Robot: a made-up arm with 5 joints.
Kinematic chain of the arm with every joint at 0, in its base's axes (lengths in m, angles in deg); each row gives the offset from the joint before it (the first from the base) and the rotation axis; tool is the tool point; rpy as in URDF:
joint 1: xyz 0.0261 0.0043 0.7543 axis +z
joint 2: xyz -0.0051 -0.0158 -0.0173 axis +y
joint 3: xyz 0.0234 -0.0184 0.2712 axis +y
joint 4: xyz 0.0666 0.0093 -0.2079 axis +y
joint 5: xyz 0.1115 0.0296 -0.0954 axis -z
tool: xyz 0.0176 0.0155 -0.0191 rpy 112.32 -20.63 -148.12
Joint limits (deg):
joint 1: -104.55..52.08
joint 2: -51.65..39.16
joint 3: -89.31..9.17
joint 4: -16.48..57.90
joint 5: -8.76..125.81
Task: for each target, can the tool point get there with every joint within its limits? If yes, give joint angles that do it. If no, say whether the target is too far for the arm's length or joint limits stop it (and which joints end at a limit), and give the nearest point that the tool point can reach.
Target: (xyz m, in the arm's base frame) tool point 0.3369 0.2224 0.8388
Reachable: yes | joints 32.40 4.11 -37.58 2.36 7.94
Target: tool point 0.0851 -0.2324 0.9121
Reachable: yes | joints -78.73 -36.25 -27.66 31.81 24.20
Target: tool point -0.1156 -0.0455 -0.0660
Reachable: no: too far | nearest point -0.0116 -0.1355 0.5398 | short by 0.621 m
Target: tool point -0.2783 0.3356 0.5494
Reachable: no: joint limits stop it (at a limit: joint 2, joint 3, joint 4) | nearest point -0.0246 0.0595 0.6478 | short by 0.388 m
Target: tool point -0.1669 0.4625 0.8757
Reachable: no: joint limits stop it (at a limit: joint 1, joint 5) | nearest point 0.1574 0.2098 0.8757 | short by 0.411 m
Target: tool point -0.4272 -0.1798 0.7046
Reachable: no: joint limits stop it (at a limit: joint 1, joint 5) | nearest point -0.0653 -0.2737 0.7046 | short by 0.374 m
